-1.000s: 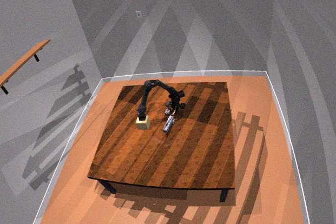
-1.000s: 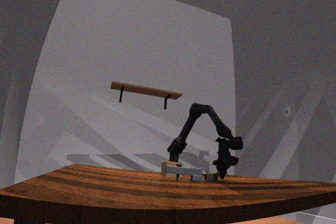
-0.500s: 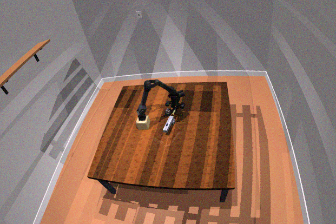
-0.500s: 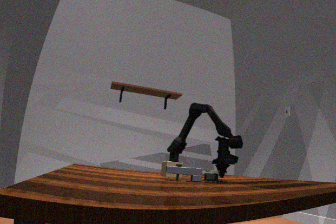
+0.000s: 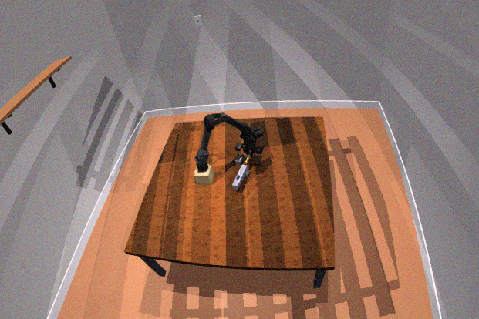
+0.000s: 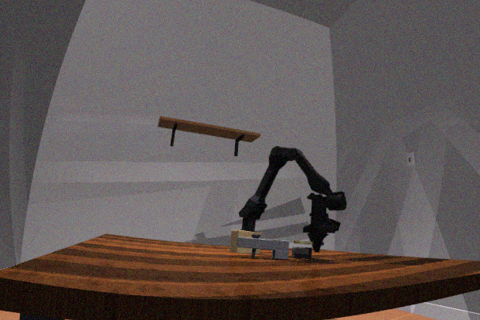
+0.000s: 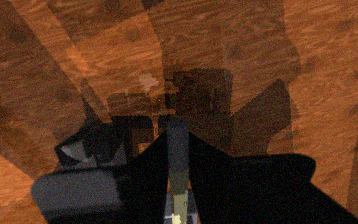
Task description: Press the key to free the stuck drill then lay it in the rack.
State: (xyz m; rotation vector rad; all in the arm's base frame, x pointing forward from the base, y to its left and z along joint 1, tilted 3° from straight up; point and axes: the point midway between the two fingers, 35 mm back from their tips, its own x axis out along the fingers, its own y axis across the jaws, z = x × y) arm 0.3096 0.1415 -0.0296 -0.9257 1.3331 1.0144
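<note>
Right now the drill is 10 mm behind my gripper tip, 40 mm to the right of it and 30 mm above it. Also, from my gripper tip: grey block 80 mm behind, 10 mm to the right, 10 mm below.
</note>
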